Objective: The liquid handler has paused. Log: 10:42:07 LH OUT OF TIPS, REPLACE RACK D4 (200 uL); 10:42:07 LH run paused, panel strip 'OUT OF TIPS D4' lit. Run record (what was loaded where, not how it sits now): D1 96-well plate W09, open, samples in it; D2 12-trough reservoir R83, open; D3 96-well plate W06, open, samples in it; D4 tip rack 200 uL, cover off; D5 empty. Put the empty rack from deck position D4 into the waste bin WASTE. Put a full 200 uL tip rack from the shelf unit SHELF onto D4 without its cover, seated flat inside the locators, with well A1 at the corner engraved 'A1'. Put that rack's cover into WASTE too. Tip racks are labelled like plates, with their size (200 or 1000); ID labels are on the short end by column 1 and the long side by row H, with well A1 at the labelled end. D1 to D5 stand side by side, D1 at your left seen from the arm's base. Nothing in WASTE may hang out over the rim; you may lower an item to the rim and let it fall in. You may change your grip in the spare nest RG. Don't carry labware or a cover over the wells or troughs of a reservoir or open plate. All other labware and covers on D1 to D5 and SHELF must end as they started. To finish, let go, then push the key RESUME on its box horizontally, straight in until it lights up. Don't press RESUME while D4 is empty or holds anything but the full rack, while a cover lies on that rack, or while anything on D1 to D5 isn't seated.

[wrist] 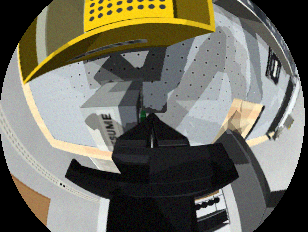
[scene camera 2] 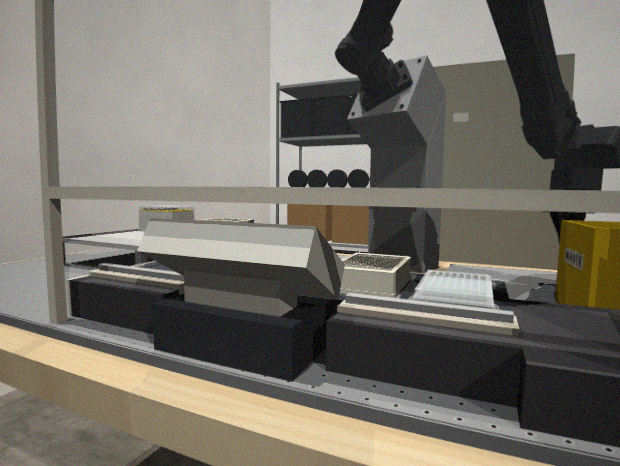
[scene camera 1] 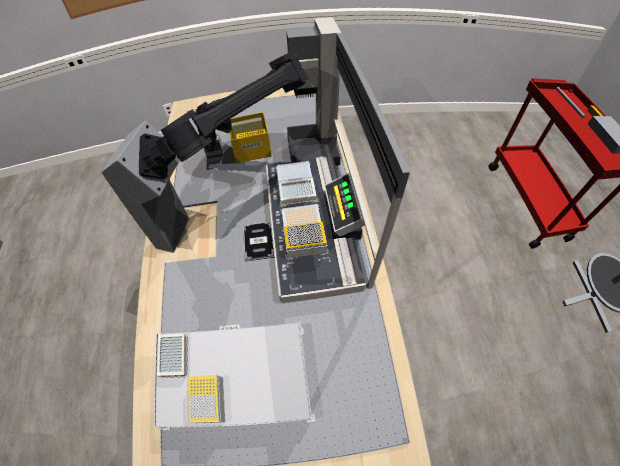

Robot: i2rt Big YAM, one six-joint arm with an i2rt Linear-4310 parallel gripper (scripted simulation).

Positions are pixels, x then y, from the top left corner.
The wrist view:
gripper: 152, 117
resume box: 114, 108
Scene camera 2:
clear plate: 466, 289
reservoir: 380, 275
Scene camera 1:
yellow waste bin: 253, 147
reservoir: 298, 189
